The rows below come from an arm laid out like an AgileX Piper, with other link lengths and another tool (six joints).
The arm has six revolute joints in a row. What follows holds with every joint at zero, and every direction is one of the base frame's. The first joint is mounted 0.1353 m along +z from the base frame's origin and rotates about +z. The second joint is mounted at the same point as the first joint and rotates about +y. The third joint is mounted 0.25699 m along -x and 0.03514 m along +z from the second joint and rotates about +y. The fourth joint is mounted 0.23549 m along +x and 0.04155 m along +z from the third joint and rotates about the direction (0.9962, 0, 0.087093). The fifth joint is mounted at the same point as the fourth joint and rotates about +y. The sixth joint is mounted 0.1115 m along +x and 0.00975 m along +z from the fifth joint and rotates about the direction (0.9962, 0, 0.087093). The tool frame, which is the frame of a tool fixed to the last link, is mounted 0.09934 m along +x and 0.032 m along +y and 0.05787 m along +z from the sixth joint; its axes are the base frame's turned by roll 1.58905, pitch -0.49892 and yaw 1.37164 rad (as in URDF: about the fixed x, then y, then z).
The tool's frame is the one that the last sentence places.
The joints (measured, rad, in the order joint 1, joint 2, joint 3, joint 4, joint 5, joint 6), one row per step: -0.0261 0.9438 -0.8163 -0.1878 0.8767 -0.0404; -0.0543 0.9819 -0.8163 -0.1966 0.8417 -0.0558; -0.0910 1.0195 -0.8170 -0.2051 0.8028 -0.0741; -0.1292 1.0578 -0.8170 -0.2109 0.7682 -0.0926; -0.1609 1.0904 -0.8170 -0.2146 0.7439 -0.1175; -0.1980 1.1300 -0.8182 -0.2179 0.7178 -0.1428; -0.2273 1.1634 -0.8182 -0.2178 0.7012 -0.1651; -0.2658 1.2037 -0.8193 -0.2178 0.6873 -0.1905; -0.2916 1.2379 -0.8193 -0.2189 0.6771 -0.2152; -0.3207 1.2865 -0.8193 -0.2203 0.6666 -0.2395; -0.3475 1.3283 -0.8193 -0.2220 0.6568 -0.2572; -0.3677 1.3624 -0.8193 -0.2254 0.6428 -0.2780; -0.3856 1.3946 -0.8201 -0.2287 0.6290 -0.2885; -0.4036 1.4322 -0.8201 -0.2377 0.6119 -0.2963; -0.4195 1.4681 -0.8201 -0.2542 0.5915 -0.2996; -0.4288 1.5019 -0.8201 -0.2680 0.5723 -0.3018; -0.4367 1.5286 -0.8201 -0.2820 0.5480 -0.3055; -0.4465 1.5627 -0.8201 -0.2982 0.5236 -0.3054; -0.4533 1.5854 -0.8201 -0.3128 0.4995 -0.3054
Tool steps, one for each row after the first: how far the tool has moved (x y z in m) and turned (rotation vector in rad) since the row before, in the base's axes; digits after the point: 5 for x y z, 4 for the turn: 0.00794 -0.00786 -0.00577 -0.0175 0.0067 -0.0090; 0.00794 -0.01048 -0.00514 -0.0187 0.0028 -0.0139; 0.00665 -0.01113 -0.00667 -0.0152 0.0089 -0.0159; 0.00420 -0.00911 -0.00705 -0.0158 0.0149 -0.0065; 0.00436 -0.01110 -0.00876 -0.0139 0.0193 -0.0110; 0.00226 -0.00860 -0.00885 -0.0075 0.0224 -0.0080; 0.00111 -0.01169 -0.01135 -0.0061 0.0316 -0.0150; 0.00022 -0.00768 -0.01048 -0.0058 0.0304 -0.0030; -0.00032 -0.00884 -0.01528 0.0000 0.0437 -0.0060; -0.00099 -0.00822 -0.01306 0.0024 0.0358 -0.0089; -0.00038 -0.00610 -0.01016 -0.0027 0.0258 0.0022; -0.00006 -0.00580 -0.00909 0.0013 0.0203 -0.0044; -0.00037 -0.00631 -0.01092 -0.0002 0.0239 -0.0032; -0.00015 -0.00641 -0.01010 -0.0052 0.0204 -0.0002; 0.00032 -0.00391 -0.00958 -0.0025 0.0182 0.0044; 0.00147 -0.00350 -0.00672 -0.0068 0.0074 0.0089; 0.00068 -0.00405 -0.00931 -0.0034 0.0134 0.0054; 0.00157 -0.00307 -0.00548 -0.0064 0.0028 0.0079
